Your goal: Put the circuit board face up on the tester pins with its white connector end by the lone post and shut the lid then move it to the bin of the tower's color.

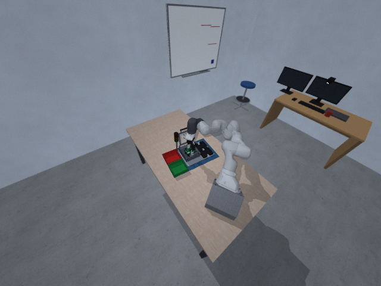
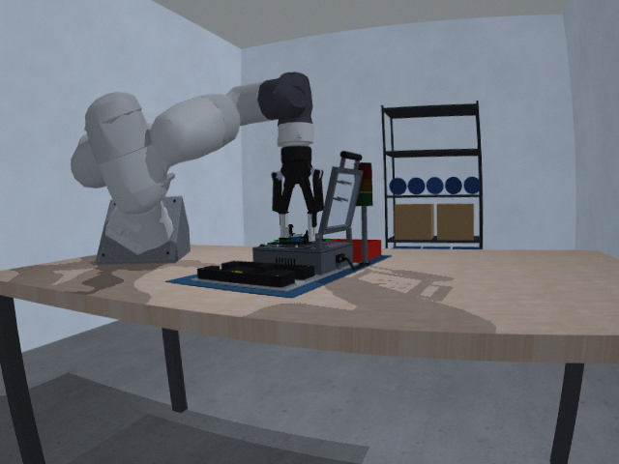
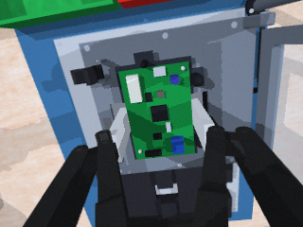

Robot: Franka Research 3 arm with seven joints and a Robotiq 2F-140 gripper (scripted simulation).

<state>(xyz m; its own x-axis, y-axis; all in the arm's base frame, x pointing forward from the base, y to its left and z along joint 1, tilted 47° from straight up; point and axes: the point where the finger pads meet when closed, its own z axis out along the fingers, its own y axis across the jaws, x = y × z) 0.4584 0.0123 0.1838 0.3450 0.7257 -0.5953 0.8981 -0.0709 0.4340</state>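
The green circuit board is 2 cm below my hand. The rest, counted from my hand: tester plate: 3 cm below, 1 cm ahead; then tester lid: 12 cm ahead, 9 cm above, 4 cm to the right; then black latch hook: 8 cm to the left, 4 cm behind, 1 cm below.
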